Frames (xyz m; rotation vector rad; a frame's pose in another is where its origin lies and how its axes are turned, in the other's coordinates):
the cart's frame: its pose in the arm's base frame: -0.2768 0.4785 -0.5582 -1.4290 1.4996 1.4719
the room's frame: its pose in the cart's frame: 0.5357 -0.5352 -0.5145 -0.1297 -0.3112 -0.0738
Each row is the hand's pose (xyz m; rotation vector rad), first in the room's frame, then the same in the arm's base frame.
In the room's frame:
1: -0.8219 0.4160 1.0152 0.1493 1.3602 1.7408
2: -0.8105 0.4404 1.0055 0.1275 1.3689 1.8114
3: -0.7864 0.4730 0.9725 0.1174 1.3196 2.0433
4: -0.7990 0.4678 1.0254 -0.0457 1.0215 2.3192
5: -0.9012 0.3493 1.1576 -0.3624 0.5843 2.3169
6: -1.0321 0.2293 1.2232 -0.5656 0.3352 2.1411
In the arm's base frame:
1: -0.2427 0.7420 -0.0956 0.5619 -1.8785 -0.6136
2: -0.2652 0.7254 -0.1019 0.5068 -1.8339 -0.5959
3: -0.2915 0.6846 -0.1211 0.2914 -1.7458 -0.5723
4: -0.2993 0.7358 -0.1039 0.0128 -1.5630 -0.7635
5: -0.2033 0.8952 -0.0182 -0.0845 -1.3410 -1.1755
6: -0.0782 0.9910 0.0867 -0.0217 -1.2046 -1.4909

